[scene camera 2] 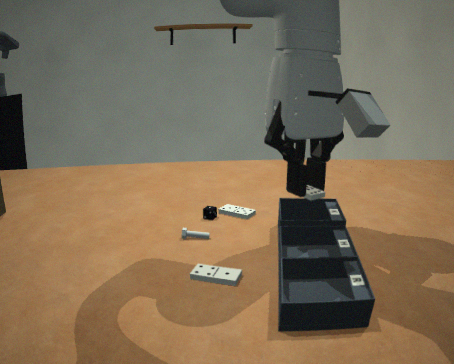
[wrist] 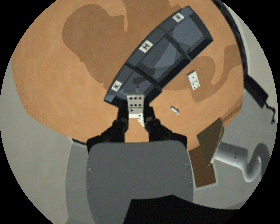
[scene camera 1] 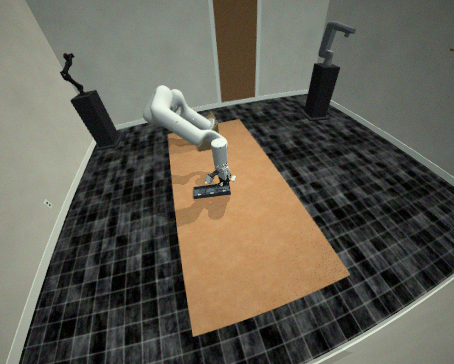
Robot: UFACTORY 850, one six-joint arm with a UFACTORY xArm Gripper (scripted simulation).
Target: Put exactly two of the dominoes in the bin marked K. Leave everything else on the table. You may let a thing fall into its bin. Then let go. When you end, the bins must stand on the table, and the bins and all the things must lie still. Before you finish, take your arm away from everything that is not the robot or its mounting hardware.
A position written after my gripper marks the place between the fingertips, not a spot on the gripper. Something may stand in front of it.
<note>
In view: my gripper (scene camera 2: 305, 192), a white domino (scene camera 2: 221, 275) and a bin row (scene camera 2: 306, 242).
The bin row shows as well in the wrist view (wrist: 168, 50). My gripper is seen too in the wrist view (wrist: 135, 105).
</note>
